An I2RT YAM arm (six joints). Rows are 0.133 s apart.
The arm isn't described. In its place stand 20 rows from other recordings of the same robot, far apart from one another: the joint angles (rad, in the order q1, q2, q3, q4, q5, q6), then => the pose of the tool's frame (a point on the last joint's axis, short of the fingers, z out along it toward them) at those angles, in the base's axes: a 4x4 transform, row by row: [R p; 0 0 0 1], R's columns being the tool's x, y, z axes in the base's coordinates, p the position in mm.
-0.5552, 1.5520, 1.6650, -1.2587, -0.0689, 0.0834 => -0.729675 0.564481 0.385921 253.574; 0.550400 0.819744 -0.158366 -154.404; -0.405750 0.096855 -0.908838 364.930; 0 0 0 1
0.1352, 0.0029, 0.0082, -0.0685, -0.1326, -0.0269 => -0.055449 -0.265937 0.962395 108.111; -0.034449 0.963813 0.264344 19.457; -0.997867 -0.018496 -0.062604 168.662; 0 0 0 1
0.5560, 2.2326, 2.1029, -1.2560, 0.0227, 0.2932 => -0.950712 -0.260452 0.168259 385.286; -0.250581 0.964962 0.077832 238.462; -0.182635 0.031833 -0.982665 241.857; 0 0 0 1
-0.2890, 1.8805, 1.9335, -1.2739, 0.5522, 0.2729 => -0.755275 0.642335 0.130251 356.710; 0.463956 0.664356 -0.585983 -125.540; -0.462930 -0.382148 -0.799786 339.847; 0 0 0 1
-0.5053, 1.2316, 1.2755, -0.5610, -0.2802, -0.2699 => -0.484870 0.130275 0.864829 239.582; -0.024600 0.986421 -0.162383 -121.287; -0.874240 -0.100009 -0.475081 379.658; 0 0 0 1
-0.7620, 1.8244, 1.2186, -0.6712, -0.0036, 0.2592 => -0.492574 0.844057 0.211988 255.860; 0.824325 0.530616 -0.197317 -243.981; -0.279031 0.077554 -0.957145 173.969; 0 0 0 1
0.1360, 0.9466, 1.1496, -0.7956, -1.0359, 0.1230 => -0.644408 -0.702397 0.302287 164.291; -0.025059 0.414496 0.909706 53.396; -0.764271 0.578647 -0.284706 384.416; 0 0 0 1
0.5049, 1.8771, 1.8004, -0.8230, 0.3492, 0.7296 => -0.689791 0.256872 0.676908 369.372; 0.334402 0.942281 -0.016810 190.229; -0.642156 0.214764 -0.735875 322.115; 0 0 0 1
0.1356, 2.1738, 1.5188, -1.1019, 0.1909, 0.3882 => -0.964668 0.213522 -0.154352 377.827; 0.243473 0.946329 -0.212560 44.733; 0.100682 -0.242630 -0.964880 122.208; 0 0 0 1
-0.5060, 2.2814, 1.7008, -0.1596, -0.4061, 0.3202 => -0.500088 0.366164 0.784752 451.817; 0.607690 0.793997 0.016776 -234.282; -0.616948 0.485276 -0.619583 157.419; 0 0 0 1
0.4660, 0.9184, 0.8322, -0.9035, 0.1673, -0.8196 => -0.245535 -0.792416 0.558382 153.531; -0.930173 0.354767 0.094439 70.582; -0.272931 -0.496204 -0.824191 270.774; 0 0 0 1
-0.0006, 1.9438, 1.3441, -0.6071, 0.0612, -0.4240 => -0.860938 -0.364063 0.355308 391.311; -0.410123 0.909963 -0.061375 -2.412; -0.300973 -0.198560 -0.932732 168.245; 0 0 0 1
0.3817, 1.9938, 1.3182, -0.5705, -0.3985, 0.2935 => -0.974487 -0.184145 0.128321 357.854; -0.103832 0.876734 0.469634 158.523; -0.198984 0.444328 -0.873486 146.609; 0 0 0 1
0.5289, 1.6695, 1.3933, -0.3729, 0.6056, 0.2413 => -0.512331 0.102059 0.852702 338.612; -0.071866 0.984336 -0.160993 174.426; -0.855776 -0.143762 -0.496971 304.708; 0 0 0 1
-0.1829, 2.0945, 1.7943, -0.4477, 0.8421, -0.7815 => -0.938837 -0.003289 0.344347 462.678; -0.303324 0.481319 -0.822391 -112.590; -0.163036 -0.876539 -0.452877 260.536; 0 0 0 1
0.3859, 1.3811, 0.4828, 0.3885, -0.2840, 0.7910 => -0.735927 -0.091892 0.670796 241.011; 0.437769 0.691213 0.574963 108.683; -0.516498 0.716785 -0.468454 165.698; 0 0 0 1
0.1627, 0.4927, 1.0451, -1.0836, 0.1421, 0.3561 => -0.482413 0.136912 0.865178 58.705; 0.270538 0.962708 -0.001498 4.528; -0.833119 0.233341 -0.501463 362.672; 0 0 0 1
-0.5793, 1.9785, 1.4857, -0.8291, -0.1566, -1.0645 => -0.838101 -0.462673 0.289000 334.264; -0.484004 0.875062 -0.002688 -212.030; -0.251650 -0.142130 -0.957325 187.015; 0 0 0 1
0.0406, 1.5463, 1.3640, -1.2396, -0.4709, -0.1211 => -0.968390 -0.222031 0.113677 280.148; -0.147083 0.876344 0.458681 27.545; -0.201461 0.427462 -0.881300 287.456; 0 0 0 1
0.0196, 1.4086, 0.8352, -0.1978, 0.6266, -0.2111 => -0.766157 0.249534 0.592230 289.827; -0.184780 0.797088 -0.574898 -15.198; -0.615516 -0.549894 -0.564585 219.854; 0 0 0 1
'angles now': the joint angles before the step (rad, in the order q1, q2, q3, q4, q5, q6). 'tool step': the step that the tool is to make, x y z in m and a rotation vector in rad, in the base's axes. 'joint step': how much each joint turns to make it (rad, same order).
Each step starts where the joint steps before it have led.
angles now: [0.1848, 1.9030, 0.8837, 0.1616, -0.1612, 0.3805]
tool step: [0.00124, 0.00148, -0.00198, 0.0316, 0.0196, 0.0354]
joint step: [-0.0015, 0.0122, 0.0114, -0.0138, -0.0503, -0.0057]
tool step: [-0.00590, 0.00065, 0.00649, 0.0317, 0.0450, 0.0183]
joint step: [0.0008, -0.0324, 0.0001, -0.0683, -0.0416, 0.0115]
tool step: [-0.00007, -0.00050, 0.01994, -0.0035, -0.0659, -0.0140]
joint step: [0.0007, -0.0607, -0.0020, 0.0058, 0.0214, 0.0014]
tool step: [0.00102, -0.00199, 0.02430, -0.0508, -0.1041, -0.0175]
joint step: [0.0000, -0.0671, 0.0042, 0.0145, 0.0618, -0.0362]
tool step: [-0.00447, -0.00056, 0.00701, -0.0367, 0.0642, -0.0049]
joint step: [0.0031, -0.0256, 0.0290, -0.1263, 0.0228, -0.0114]
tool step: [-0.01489, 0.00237, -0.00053, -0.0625, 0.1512, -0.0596]
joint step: [0.0233, -0.0244, 0.0183, -0.1984, 0.0756, 0.0462]
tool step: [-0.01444, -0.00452, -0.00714, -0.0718, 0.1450, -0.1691]
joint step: [0.0091, -0.0031, 0.0019, -0.1609, 0.1208, 0.1365]
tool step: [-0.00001, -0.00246, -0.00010, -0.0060, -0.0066, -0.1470]
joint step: [0.0000, 0.0004, 0.0004, -0.0058, 0.0676, 0.1312]
